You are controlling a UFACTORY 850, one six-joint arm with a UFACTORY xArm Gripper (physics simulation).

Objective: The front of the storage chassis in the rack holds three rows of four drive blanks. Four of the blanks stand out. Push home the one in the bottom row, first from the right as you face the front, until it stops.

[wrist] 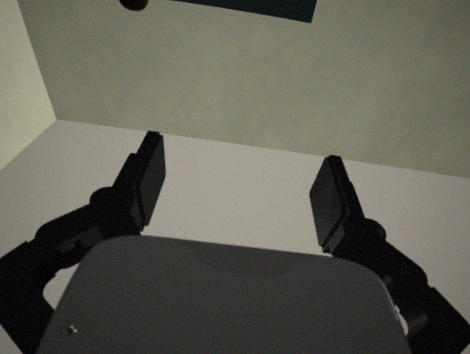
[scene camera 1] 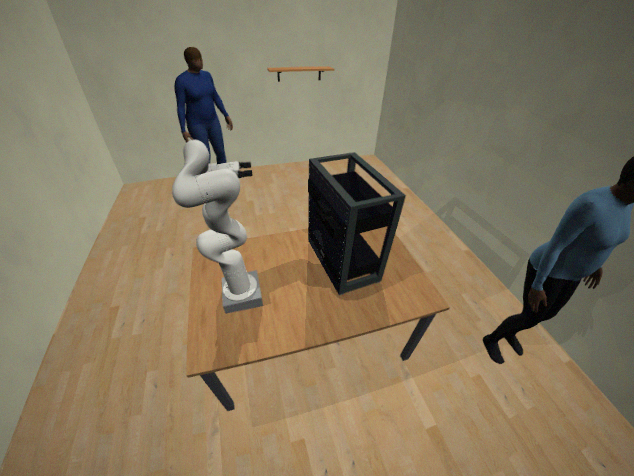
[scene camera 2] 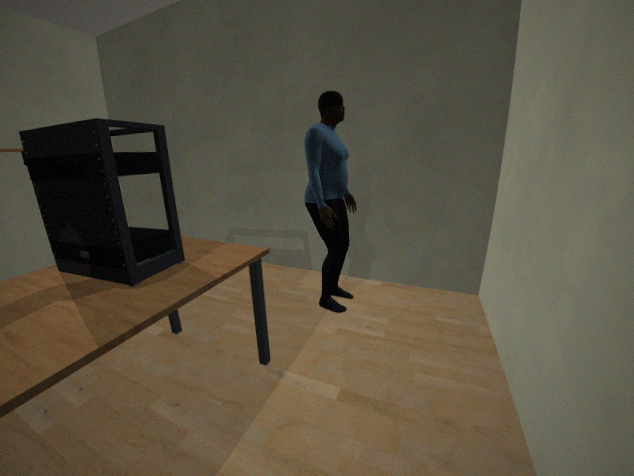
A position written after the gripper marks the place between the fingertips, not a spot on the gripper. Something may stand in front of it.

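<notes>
The gripper (wrist: 241, 163) appears in the wrist view. A rack (scene camera 2: 74, 171) is part of the scene as well, and scene camera 1 gives another sight of the rack (scene camera 1: 341, 206).
</notes>
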